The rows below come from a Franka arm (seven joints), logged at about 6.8 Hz.
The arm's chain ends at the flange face. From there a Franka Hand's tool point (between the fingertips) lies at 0.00 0.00 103.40 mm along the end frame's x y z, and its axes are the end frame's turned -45 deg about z.
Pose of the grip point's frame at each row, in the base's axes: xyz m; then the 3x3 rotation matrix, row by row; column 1 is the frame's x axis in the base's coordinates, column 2 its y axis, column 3 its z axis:
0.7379, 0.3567, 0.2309; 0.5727, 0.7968, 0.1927; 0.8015, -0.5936, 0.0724; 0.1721, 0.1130, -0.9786
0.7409, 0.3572, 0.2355; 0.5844, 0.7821, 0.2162; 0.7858, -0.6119, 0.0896; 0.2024, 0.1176, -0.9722
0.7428, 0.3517, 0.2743; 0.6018, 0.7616, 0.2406; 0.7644, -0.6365, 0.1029; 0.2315, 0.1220, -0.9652
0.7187, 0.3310, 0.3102; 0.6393, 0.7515, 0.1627; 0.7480, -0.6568, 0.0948; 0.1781, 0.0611, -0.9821
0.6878, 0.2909, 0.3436; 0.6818, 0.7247, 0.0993; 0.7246, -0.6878, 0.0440; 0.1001, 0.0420, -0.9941
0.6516, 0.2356, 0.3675; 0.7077, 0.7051, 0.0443; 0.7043, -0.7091, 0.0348; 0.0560, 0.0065, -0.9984
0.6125, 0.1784, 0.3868; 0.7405, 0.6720, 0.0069; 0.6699, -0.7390, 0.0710; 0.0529, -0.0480, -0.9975
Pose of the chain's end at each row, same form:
0.7180, 0.3492, 0.3321; 0.9684, 0.1585, 0.1927; 0.1470, -0.9865, 0.0724; 0.2016, -0.0418, -0.9786
0.7185, 0.3479, 0.3360; 0.9663, 0.1398, 0.2162; 0.1230, -0.9883, 0.0896; 0.2263, -0.0600, -0.9722
0.7179, 0.3411, 0.3741; 0.9641, 0.1130, 0.2406; 0.0904, -0.9906, 0.1029; 0.2500, -0.0774, -0.9652
0.7019, 0.3212, 0.4117; 0.9834, 0.0793, 0.1627; 0.0645, -0.9933, 0.0948; 0.1691, -0.0827, -0.9821
0.6775, 0.2864, 0.4464; 0.9945, 0.0303, 0.0993; 0.0260, -0.9987, 0.0440; 0.1005, -0.0411, -0.9941
0.6470, 0.2320, 0.4707; 0.9990, -0.0018, 0.0443; -0.0034, -0.9994, 0.0348; 0.0442, -0.0350, -0.9984
0.6118, 0.1711, 0.4899; 0.9988, -0.0484, 0.0069; -0.0489, -0.9962, 0.0710; 0.0035, -0.0713, -0.9975

